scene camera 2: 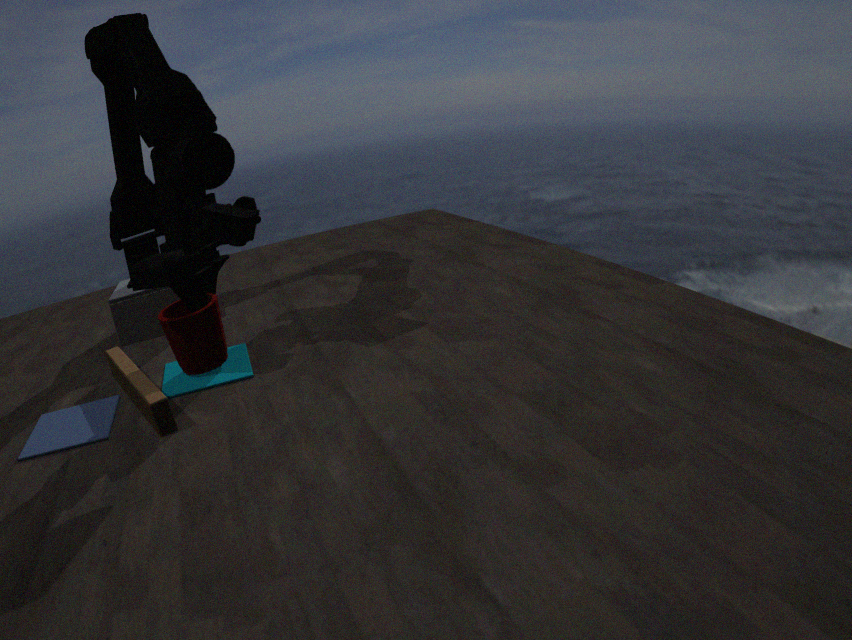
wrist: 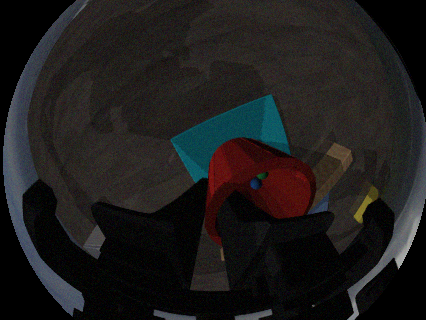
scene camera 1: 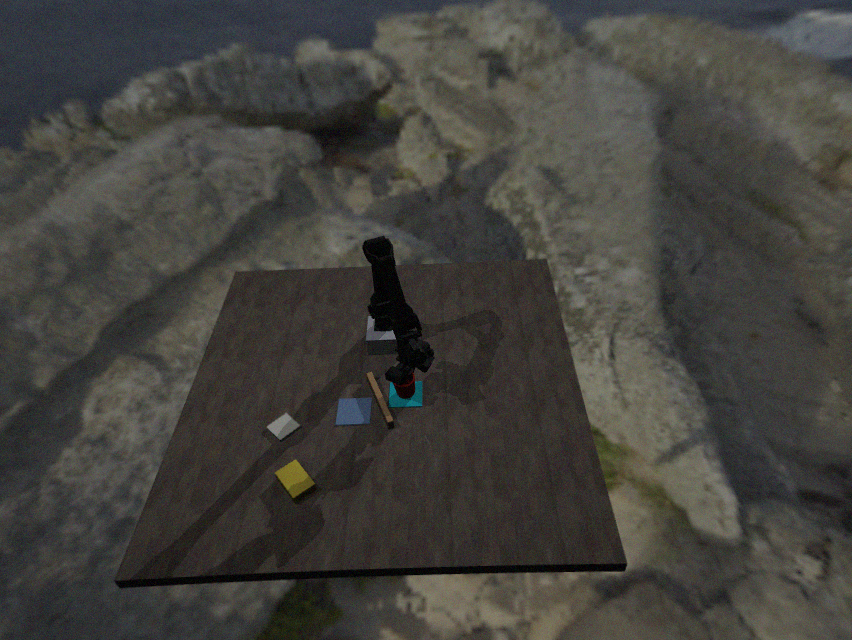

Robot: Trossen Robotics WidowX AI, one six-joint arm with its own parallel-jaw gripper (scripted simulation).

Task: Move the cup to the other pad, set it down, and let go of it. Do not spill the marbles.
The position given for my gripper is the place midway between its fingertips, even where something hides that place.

Note:
In view: my gripper [scene camera 2: 207,323], a red cup [wrist: 289,190], a yellow block [scene camera 1: 293,478], a teal pad [scene camera 2: 237,367] and a wooden bar [wrist: 335,162].
My gripper is seen too in the wrist view [wrist: 212,184] and in scene camera 1 [scene camera 1: 409,378]. The teal pad also shows in the wrist view [wrist: 259,119]. Scene camera 2 misses the yellow block: it is out of frame.

